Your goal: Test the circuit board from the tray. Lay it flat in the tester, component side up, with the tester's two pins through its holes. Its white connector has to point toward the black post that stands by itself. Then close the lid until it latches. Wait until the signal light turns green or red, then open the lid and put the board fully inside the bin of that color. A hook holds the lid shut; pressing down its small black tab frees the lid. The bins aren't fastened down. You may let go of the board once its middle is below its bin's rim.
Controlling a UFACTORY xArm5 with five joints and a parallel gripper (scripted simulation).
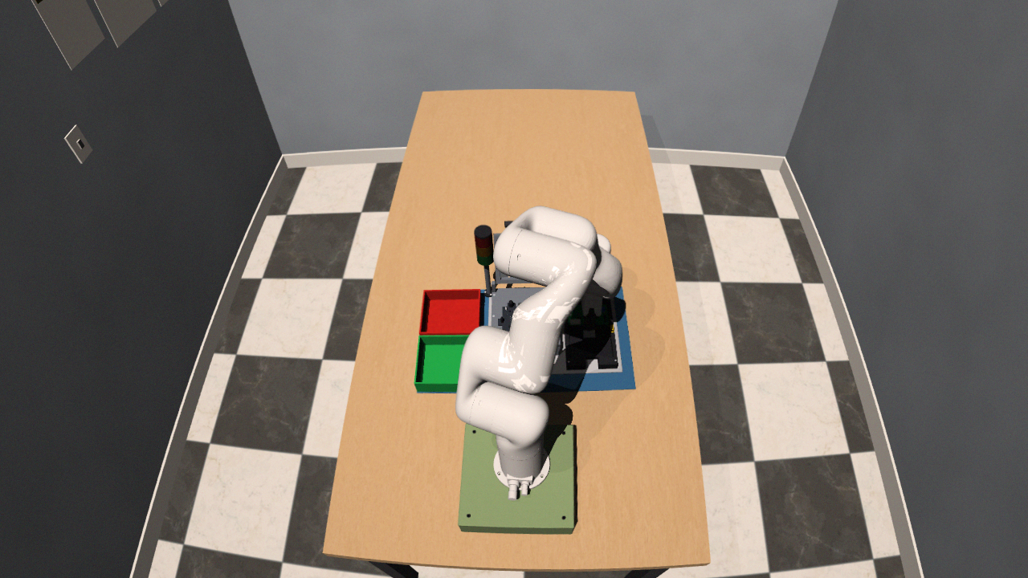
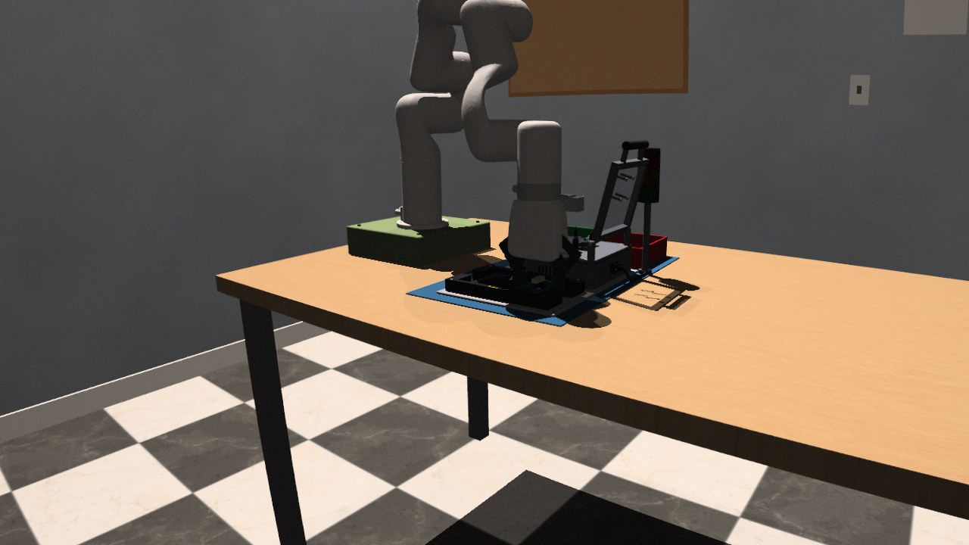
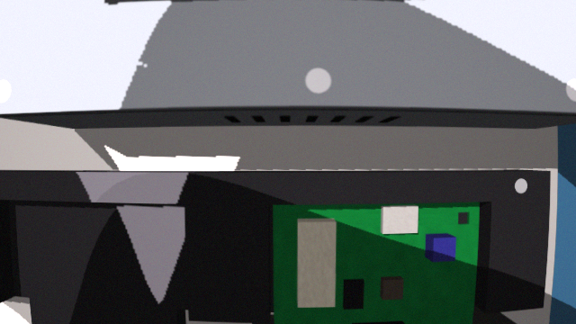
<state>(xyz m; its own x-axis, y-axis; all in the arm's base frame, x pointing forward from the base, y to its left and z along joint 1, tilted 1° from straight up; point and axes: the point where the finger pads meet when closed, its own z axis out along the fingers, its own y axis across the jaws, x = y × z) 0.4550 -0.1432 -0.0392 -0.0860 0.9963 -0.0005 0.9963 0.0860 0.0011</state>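
My hand is right at the green circuit board. Round my hand: black tab: 12 cm behind, 22 cm to the left, 6 cm above; then tester lid: 7 cm ahead, 18 cm to the left, 16 cm above; then red bin: 3 cm behind, 37 cm to the left, 1 cm below.
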